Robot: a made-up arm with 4 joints.
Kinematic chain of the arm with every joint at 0, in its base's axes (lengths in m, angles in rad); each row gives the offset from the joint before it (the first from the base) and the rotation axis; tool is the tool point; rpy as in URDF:
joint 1: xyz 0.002 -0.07 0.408 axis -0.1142 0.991 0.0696
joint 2: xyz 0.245 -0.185 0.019 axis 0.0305 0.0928 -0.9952
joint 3: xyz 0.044 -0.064 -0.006 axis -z
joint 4: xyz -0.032 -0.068 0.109 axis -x
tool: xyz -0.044 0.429 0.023 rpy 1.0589 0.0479 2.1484
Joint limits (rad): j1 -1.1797..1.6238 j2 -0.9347..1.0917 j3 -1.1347..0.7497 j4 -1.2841..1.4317
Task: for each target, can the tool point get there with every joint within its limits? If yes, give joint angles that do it. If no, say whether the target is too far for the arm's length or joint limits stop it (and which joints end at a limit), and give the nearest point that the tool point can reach.
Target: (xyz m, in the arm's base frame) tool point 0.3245 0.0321 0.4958
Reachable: yes | joints 0.6346 0.9334 -0.7802 -0.2460
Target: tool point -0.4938 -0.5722 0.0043
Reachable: no: joint limits stop it (at a limit: joint 1, joint 3, joint 4) | nearest point -0.2466 -0.4188 0.0873 | short by 0.303 m
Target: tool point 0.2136 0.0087 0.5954
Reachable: yes | joints 0.3222 0.2116 -0.3883 -0.2323
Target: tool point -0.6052 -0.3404 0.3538
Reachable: no: joint limits stop it (at a limit: joint 1, joint 3) | nearest point -0.3427 -0.3285 0.5271 | short by 0.315 m
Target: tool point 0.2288 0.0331 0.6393
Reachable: yes | joints -0.5289 -0.0910 0.3323 0.1481
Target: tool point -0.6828 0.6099 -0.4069
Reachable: no: too far | nearest point -0.0981 -0.0288 0.0191 | short by 0.965 m
